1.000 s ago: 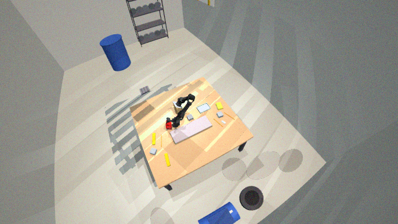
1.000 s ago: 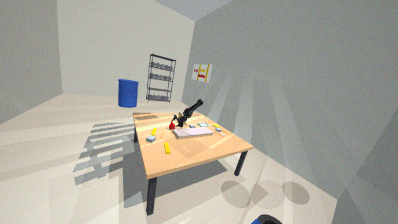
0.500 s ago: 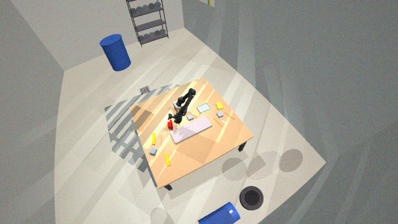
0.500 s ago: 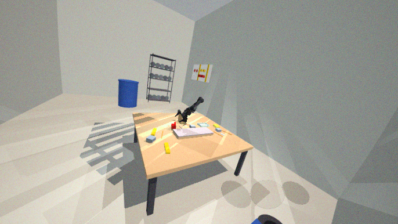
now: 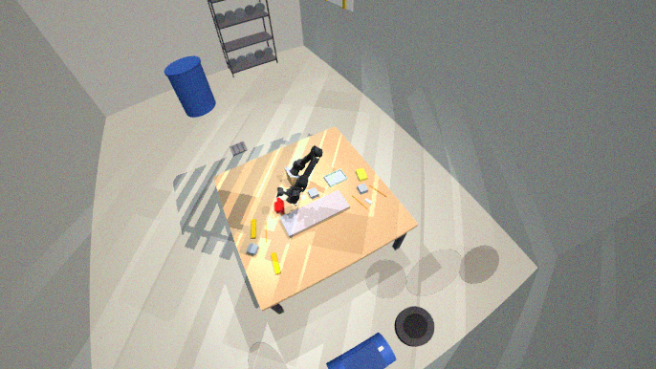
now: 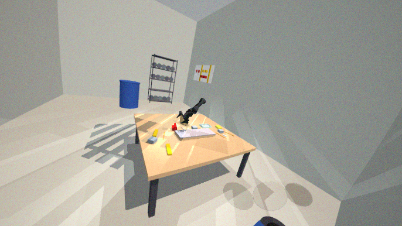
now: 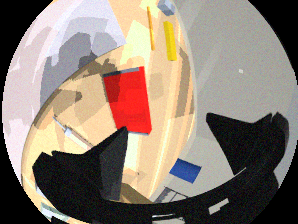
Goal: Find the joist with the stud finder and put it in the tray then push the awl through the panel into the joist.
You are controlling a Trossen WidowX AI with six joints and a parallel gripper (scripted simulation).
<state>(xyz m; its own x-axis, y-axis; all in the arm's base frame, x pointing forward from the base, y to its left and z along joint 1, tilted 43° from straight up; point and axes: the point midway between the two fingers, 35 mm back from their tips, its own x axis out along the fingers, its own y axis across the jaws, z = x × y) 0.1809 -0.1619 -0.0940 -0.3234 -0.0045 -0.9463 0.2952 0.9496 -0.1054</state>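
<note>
Now: gripper tip 11 cm above the red stud finder, 4 cm to the left of it and 4 cm past it. Round my gripper tip: yellow block: 70 cm to the left, 12 cm below, 11 cm ahead; awl: 12 cm below, 9 cm to the left, 2 cm ahead; light blue tray: 51 cm to the left, 12 cm below.
</note>
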